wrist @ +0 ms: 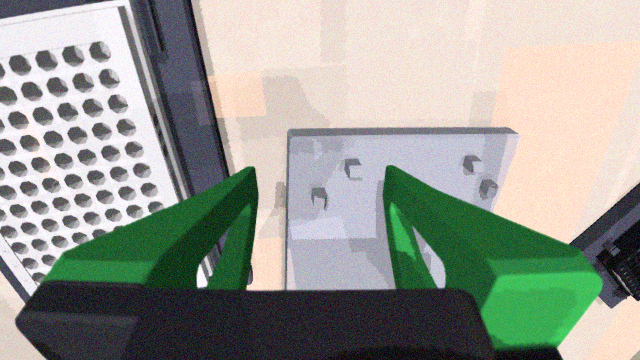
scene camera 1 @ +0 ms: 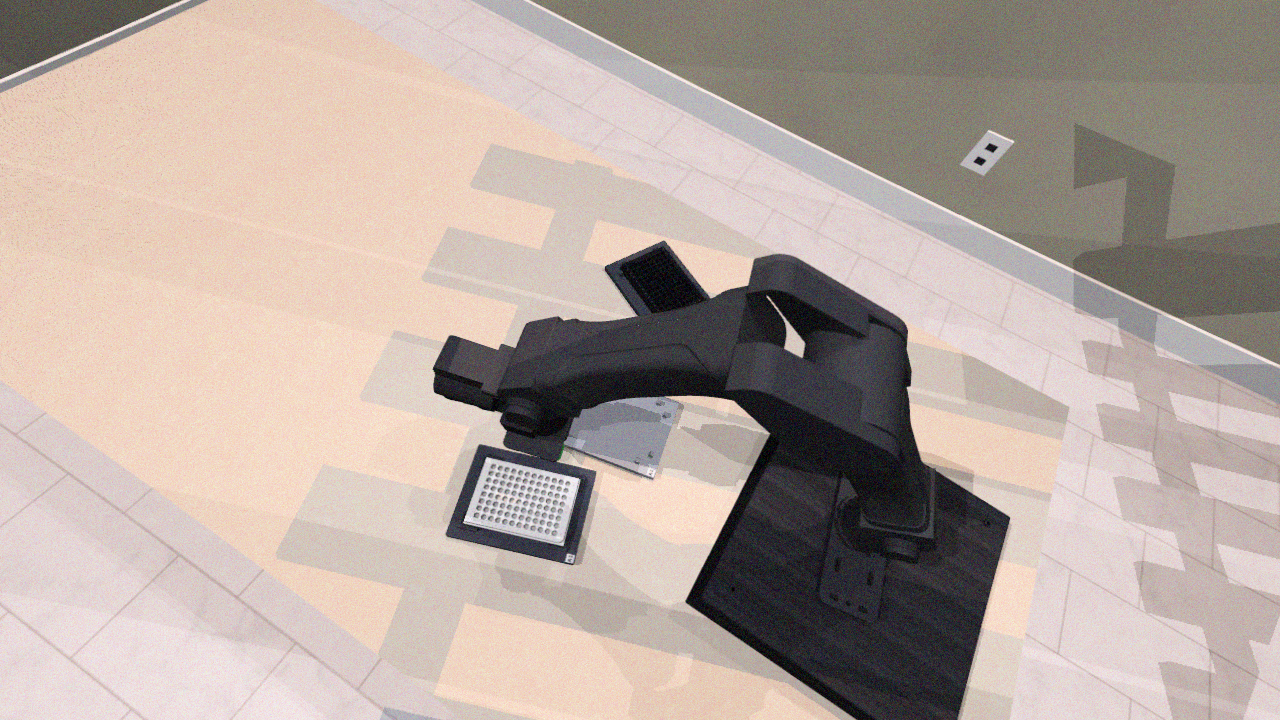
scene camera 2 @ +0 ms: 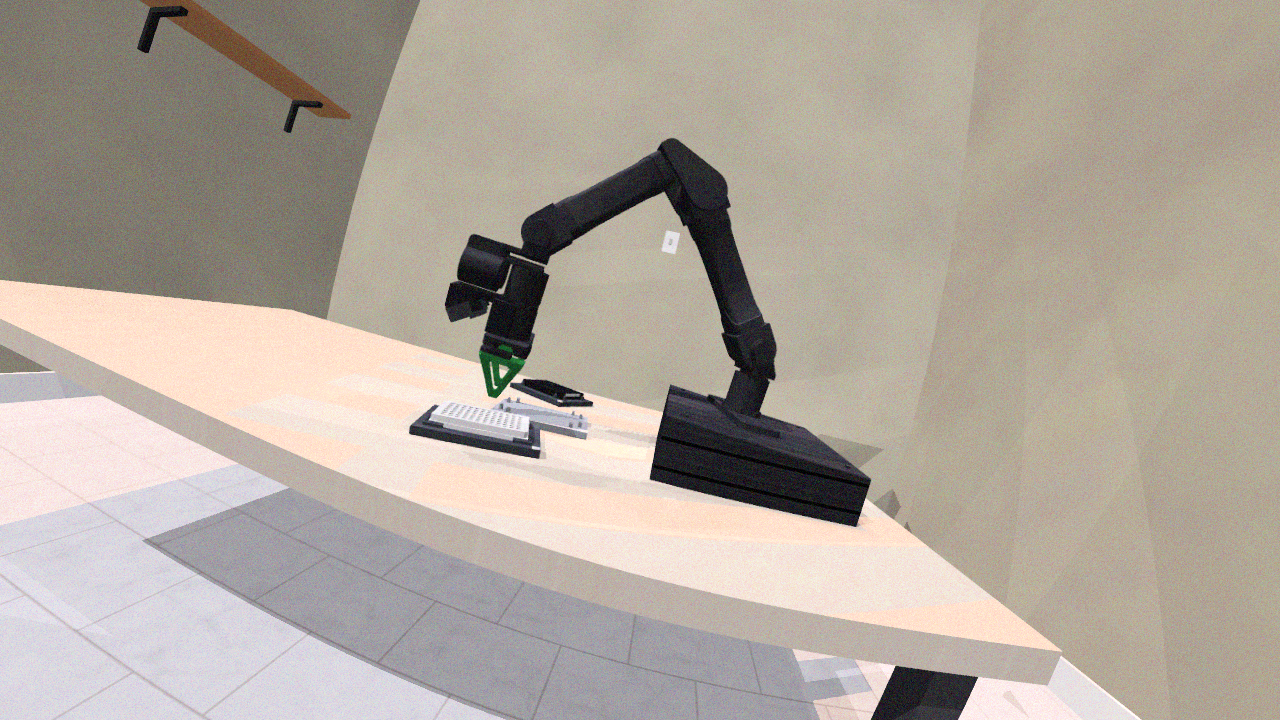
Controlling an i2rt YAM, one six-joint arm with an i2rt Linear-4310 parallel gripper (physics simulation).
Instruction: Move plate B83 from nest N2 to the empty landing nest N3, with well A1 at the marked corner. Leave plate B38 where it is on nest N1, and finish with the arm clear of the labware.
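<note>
A white well plate sits in a dark nest. A black plate sits in another dark nest. Between them lies an empty grey nest with small pins. Plate and nest names are unreadable. My gripper is part-way open and empty, above the table by the grey nest's edge on the white plate's side. In scene camera 1 the arm hides most of it. The wrist body hides the grey nest's near part in the wrist view.
The arm stands on a black base block to the right of the nests. The arm passes over part of the black plate's nest in scene camera 1. A wooden wall shelf is at the upper left in scene camera 2.
</note>
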